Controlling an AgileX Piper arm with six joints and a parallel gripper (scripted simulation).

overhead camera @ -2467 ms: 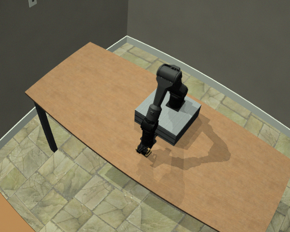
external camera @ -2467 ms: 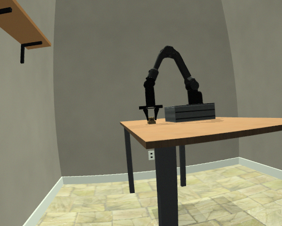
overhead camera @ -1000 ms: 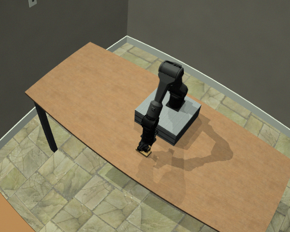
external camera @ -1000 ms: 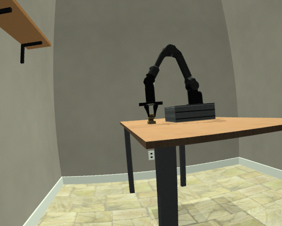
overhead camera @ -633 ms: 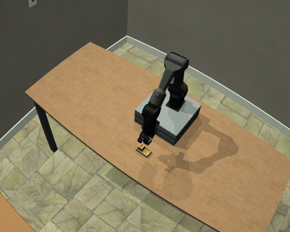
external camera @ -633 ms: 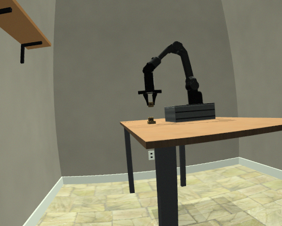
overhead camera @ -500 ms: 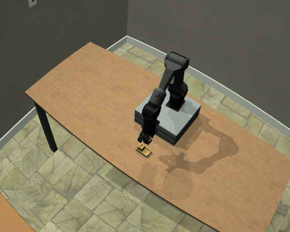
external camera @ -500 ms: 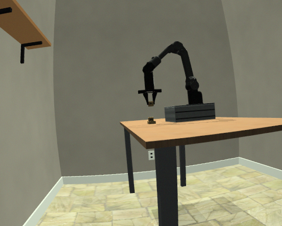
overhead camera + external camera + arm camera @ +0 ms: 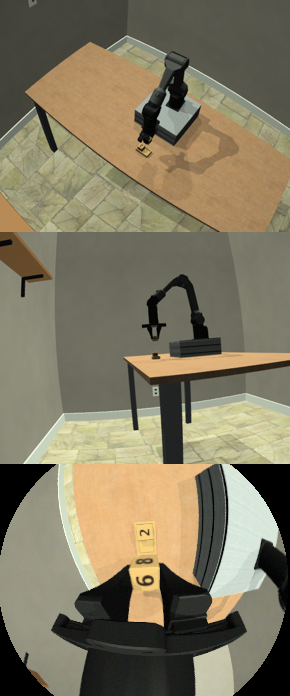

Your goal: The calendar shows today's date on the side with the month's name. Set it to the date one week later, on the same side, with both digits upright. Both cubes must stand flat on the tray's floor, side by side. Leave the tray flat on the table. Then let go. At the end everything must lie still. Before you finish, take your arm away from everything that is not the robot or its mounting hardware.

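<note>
Now: the digit cube right at my hand. From my hand the other things lie so: tan calendar tray (2 cm to the right, 12 cm below); wooden cube (3 cm to the right, 10 cm below).
</note>
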